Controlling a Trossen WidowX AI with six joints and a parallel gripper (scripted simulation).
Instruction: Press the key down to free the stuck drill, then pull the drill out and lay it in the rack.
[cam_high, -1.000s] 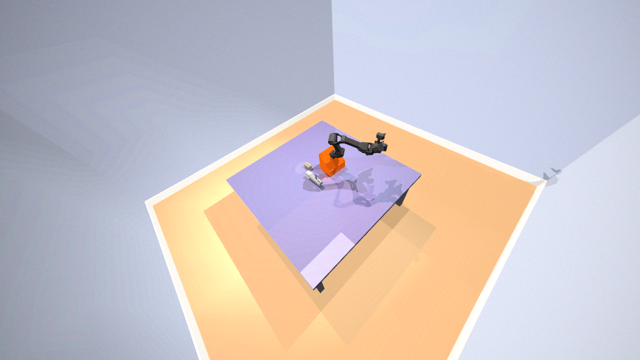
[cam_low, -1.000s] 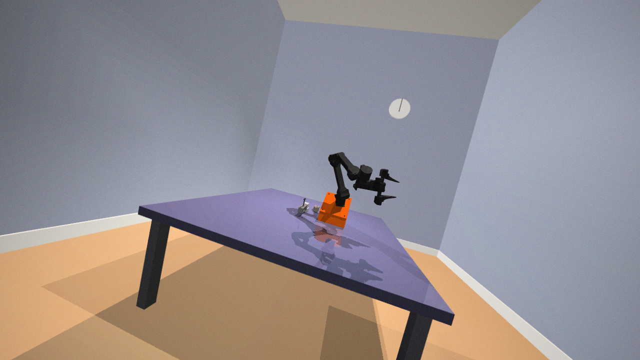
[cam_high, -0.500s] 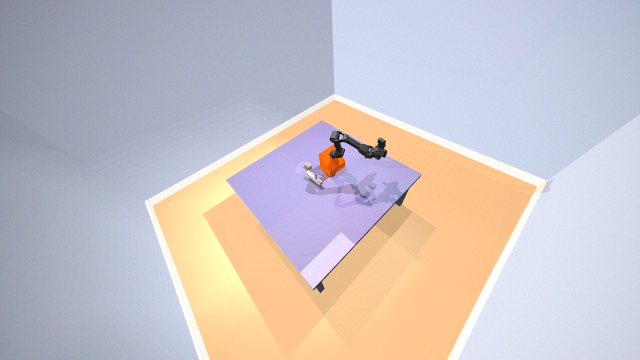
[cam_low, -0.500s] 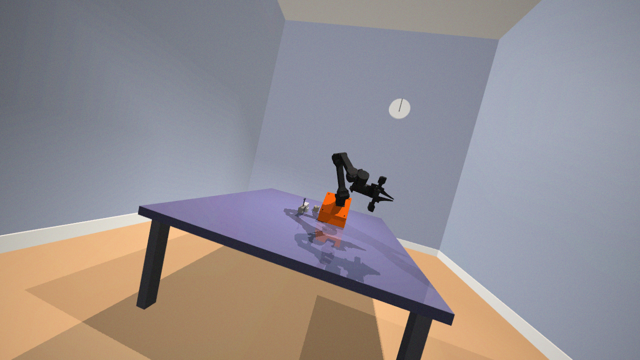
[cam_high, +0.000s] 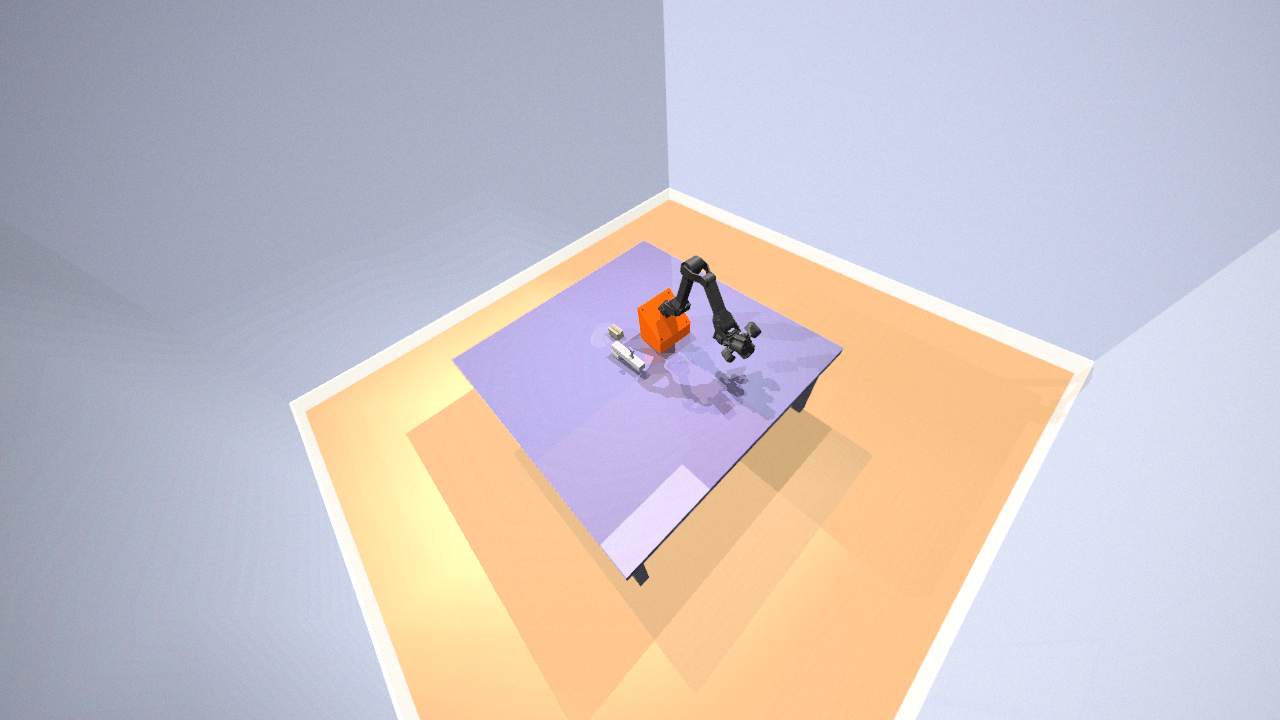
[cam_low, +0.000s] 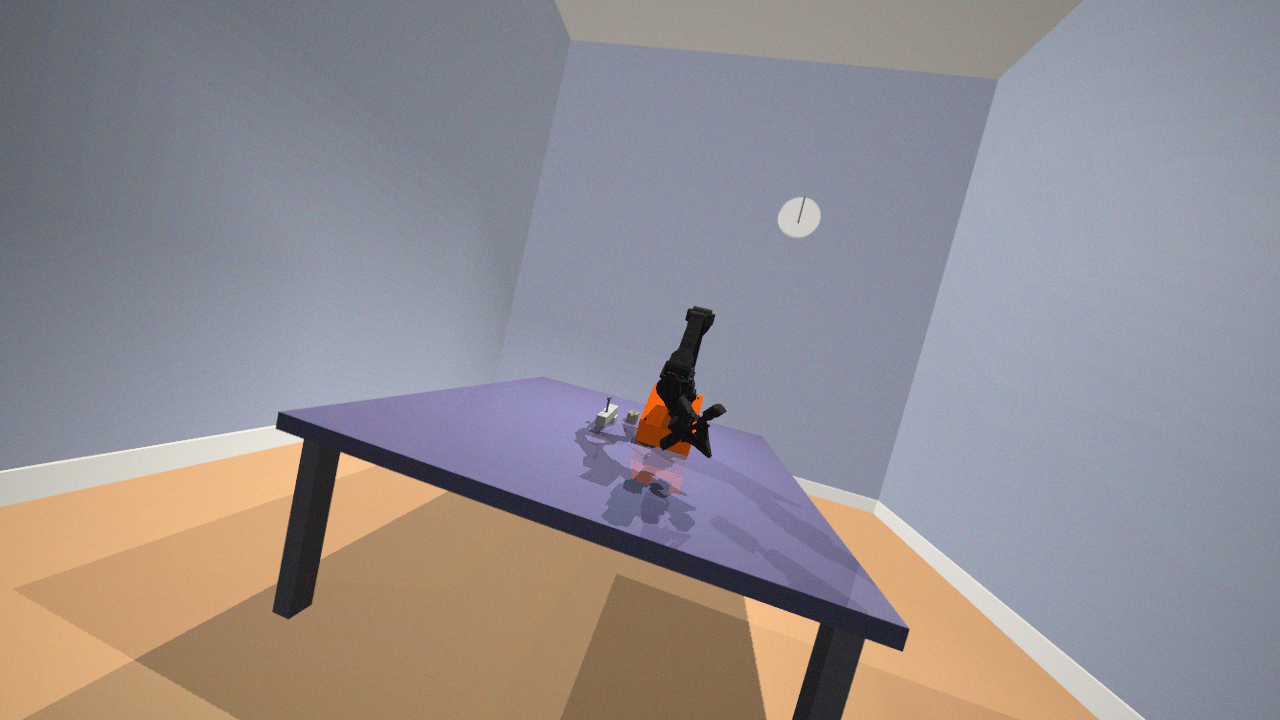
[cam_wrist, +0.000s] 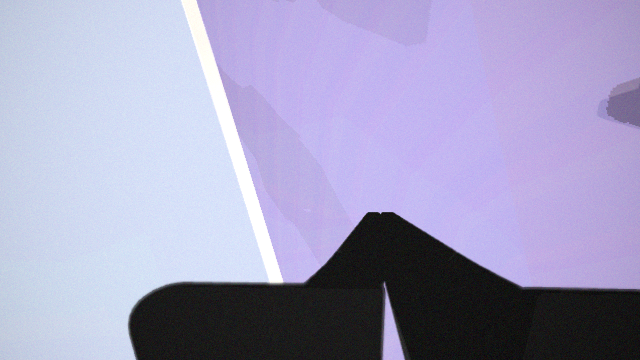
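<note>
My gripper tip is now 32 cm short of the drill, 45 cm to the left of it and 6 cm above it. Also, from my gripper tip: rack (24 cm ahead, 59 cm to the right, 9 cm below).
</note>
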